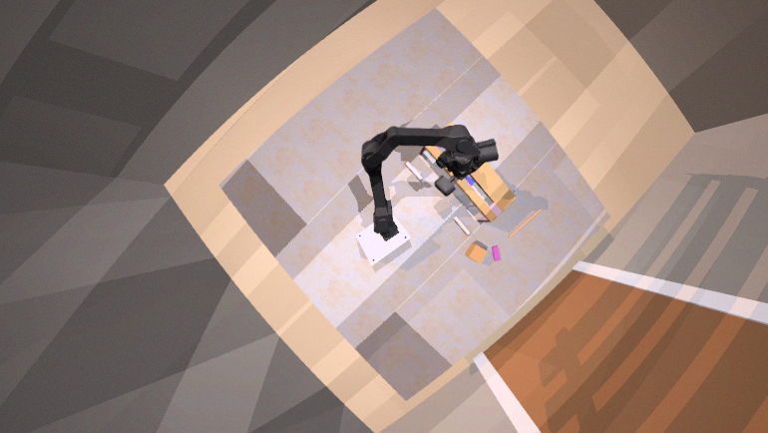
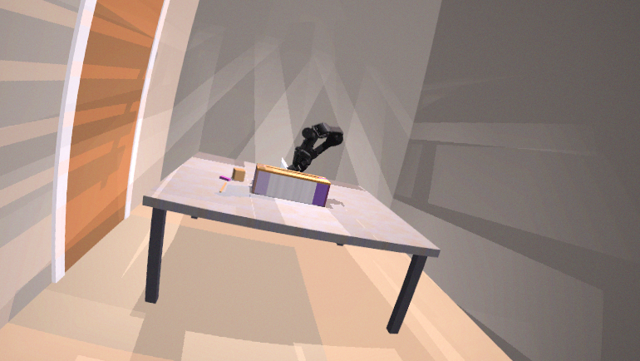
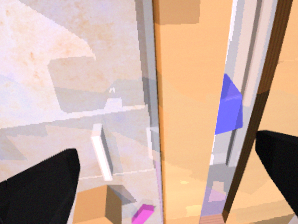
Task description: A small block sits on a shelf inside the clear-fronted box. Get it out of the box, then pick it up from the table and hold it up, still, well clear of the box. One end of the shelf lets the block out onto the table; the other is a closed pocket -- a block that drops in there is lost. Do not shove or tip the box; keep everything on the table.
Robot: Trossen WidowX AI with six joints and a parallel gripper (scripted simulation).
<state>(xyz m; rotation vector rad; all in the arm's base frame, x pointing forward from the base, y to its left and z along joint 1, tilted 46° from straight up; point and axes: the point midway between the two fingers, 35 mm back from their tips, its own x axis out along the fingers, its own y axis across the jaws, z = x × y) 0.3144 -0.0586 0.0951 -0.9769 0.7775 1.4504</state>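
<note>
The blue block is 7 cm below my gripper tip, 5 cm ahead of it and 3 cm to the right of it. From my gripper tip the other things lie so: pink piece (35 cm to the right, 15 cm below, 1 cm ahead); then tan cube (29 cm to the right, 13 cm below, 6 cm behind).
</note>
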